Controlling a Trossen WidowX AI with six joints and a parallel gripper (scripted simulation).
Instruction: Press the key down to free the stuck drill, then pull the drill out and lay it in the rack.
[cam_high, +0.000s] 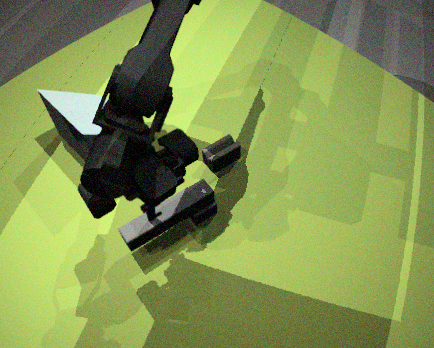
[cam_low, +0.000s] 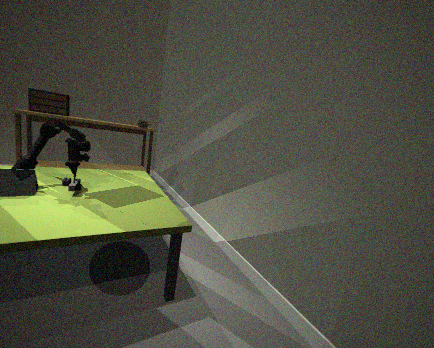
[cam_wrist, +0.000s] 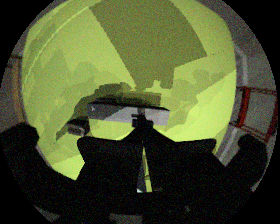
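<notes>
My gripper tip is now 30 mm above the blue key. The rest, counted from my gripper tip: rack (80 mm behind, 200 mm to the left, 100 mm below); long grey housing (30 mm to the left, 80 mm below); drill (50 mm to the left, 70 mm below).
</notes>
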